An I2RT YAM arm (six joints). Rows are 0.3 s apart.
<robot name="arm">
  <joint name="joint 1" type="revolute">
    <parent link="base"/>
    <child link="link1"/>
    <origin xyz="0 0 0.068" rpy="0 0 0"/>
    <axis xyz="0 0 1"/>
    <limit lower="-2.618" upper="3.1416"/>
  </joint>
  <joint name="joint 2" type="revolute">
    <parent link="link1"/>
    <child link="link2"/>
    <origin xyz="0.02 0.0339 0.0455" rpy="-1.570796 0 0"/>
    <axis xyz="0 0 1"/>
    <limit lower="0" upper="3.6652"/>
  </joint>
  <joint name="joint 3" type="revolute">
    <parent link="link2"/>
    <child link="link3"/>
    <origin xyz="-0.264 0 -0.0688" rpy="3.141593 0 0"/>
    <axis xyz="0 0 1"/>
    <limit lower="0" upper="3.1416"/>
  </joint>
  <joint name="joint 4" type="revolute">
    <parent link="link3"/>
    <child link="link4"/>
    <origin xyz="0.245 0.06 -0.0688" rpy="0 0 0"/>
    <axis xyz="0 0 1"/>
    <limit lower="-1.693" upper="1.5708"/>
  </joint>
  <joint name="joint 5" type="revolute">
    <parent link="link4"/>
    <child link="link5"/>
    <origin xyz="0.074 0.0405 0.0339" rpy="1.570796 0 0"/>
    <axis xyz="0 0 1"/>
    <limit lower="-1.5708" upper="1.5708"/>
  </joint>
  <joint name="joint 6" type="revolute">
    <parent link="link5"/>
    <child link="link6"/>
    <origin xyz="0.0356 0 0.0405" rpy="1.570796 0 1.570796"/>
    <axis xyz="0 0 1"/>
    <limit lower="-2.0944" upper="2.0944"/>
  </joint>
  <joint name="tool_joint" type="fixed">
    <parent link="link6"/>
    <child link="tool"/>
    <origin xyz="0 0 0" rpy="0 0 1.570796"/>
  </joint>
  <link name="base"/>
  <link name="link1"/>
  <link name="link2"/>
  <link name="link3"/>
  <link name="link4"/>
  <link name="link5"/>
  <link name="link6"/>
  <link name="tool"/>
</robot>
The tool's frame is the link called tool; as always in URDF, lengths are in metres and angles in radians.
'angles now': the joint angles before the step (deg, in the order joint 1, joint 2, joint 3, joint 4, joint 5, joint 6). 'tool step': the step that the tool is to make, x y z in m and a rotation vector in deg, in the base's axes. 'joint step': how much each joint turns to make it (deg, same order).
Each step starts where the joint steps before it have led.
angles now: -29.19, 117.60, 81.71, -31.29, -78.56, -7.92
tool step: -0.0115, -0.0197, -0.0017, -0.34, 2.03, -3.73
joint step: -3.19, 0.00, -0.01, -1.54, 1.44, 0.01
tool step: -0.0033, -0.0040, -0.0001, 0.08, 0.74, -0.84
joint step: -0.72, -0.08, 0.00, -0.77, 0.35, -0.03
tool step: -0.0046, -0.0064, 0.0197, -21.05, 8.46, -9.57
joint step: -0.21, -4.64, 0.25, -0.39, 24.13, -0.02
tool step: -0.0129, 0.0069, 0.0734, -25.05, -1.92, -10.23
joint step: 1.38, -11.52, 0.56, 2.42, 23.09, -1.24
